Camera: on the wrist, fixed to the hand. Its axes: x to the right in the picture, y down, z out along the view.
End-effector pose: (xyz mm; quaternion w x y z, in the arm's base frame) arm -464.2 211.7 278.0 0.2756 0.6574 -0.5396 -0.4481
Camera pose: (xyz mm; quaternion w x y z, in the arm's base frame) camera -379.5 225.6 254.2 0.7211 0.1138 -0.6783 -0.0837
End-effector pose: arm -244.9 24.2 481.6 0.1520 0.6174 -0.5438 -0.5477
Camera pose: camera -159.3 25.6 457.0 0.6991 0.1263 -0.6600 -0.2445
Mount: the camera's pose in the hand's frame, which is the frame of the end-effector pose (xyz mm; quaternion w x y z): -5.0 -63.0 -62.8 0.6770 -0.1839 0.1981 0.6845
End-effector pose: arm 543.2 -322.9 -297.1 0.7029 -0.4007 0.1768 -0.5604
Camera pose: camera 457.1 -344.4 -288.8 0.7508 -0.1685 0.6363 0.0549
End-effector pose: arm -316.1 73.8 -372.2 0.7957 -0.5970 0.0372 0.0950
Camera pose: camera -305.3 -3.8 -329.8 0.3565 -0.5439 0.5740 0.4976
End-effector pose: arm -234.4 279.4 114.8 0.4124 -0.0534 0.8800 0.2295
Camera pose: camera -257.3 194.8 130.7 0.0620 -0.4449 -0.6718 -0.5889
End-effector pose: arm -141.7 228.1 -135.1 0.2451 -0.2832 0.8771 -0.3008
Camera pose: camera -153.8 214.2 -47.9 0.1460 0.4232 0.8915 0.0693
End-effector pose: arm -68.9 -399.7 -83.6 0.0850 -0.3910 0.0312 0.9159
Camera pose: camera -9.5 -346.2 -122.9 0.6475 0.4404 -0.1372 -0.6066
